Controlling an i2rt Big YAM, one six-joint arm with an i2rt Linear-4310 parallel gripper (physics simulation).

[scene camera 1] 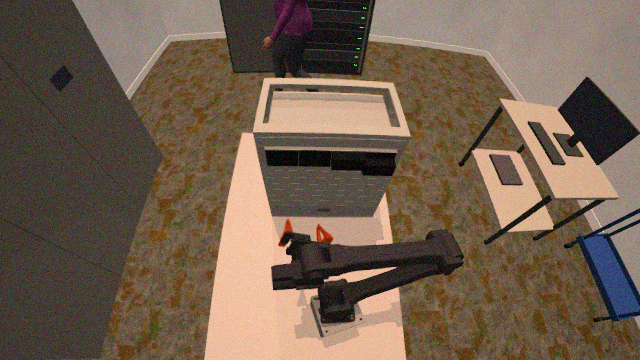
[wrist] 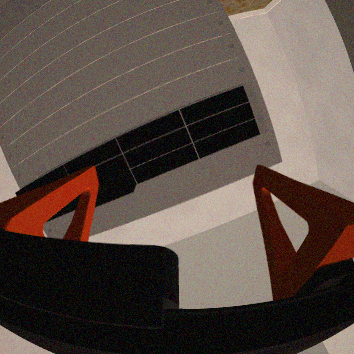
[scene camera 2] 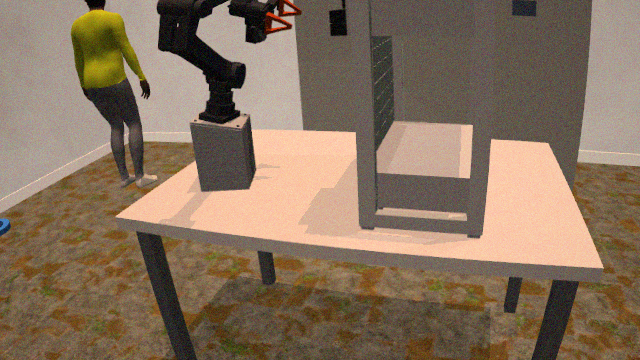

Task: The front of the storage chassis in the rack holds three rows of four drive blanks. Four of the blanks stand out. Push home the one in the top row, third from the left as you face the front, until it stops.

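Places are measured from the arm's base along level axes (x left, y back, z up), in metres.
Pixels of known places: gripper, between the fingertips: (scene camera 1: pixel 302 222) (wrist: pixel 175 173) (scene camera 2: pixel 296 19); arm's base, origin of its link: (scene camera 1: pixel 337 311) (scene camera 2: pixel 219 117).
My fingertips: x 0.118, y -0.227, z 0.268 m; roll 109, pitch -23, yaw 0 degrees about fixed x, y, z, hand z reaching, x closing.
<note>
For each thing: its middle in the pictures, then the offset to it from my fingertips. Level surfaces: height alone.
- rack, middle of its body: (wrist: pixel 107 70) (scene camera 2: pixel 428 84) (scene camera 1: pixel 326 158) dx -0.096, dy -0.382, dz -0.175 m
- top-row third blank, middle of its body: (wrist: pixel 109 183) (scene camera 1: pixel 347 148) dx -0.149, dy -0.251, dz +0.043 m
- top-row fourth blank, middle of its body: (scene camera 1: pixel 377 154) dx -0.259, dy -0.250, dz +0.014 m
- top-row first blank, middle of its body: (wrist: pixel 214 118) (scene camera 1: pixel 283 145) dx +0.071, dy -0.288, dz +0.014 m
- second blank, middle of its body: (wrist: pixel 159 141) (scene camera 1: pixel 314 145) dx -0.039, dy -0.287, dz +0.014 m
- table, height of its surface: dz -0.473 m
The rack (scene camera 1: pixel 332 133) (scene camera 2: pixel 367 190) holds the storage chassis, with black drive blanks high on its front. The top-row third blank (scene camera 1: pixel 346 161) (wrist: pixel 118 180) stands out; in the wrist view, which is inverted, the left finger partly covers that area. The top-row fourth blank (scene camera 1: pixel 378 165) also stands out, farther than the third. The top-row first blank (scene camera 1: pixel 281 158) and second blank (scene camera 1: pixel 314 159) sit farther back. In scene camera 2, black blocks (scene camera 2: pixel 338 22) project from the rack front. My gripper (scene camera 1: pixel 303 226) (scene camera 2: pixel 295 19) (wrist: pixel 175 173) is open and empty, in front of the rack and apart from it.
The arm's base stands on a grey pedestal (scene camera 2: pixel 222 155) on the table (scene camera 2: pixel 310 145) (scene camera 1: pixel 240 260). A person in purple (scene camera 1: pixel 295 22) stands behind the rack; a person in yellow (scene camera 2: pixel 102 50) stands behind the arm. A desk (scene camera 1: pixel 565 150) and blue cart stand at the right.
</note>
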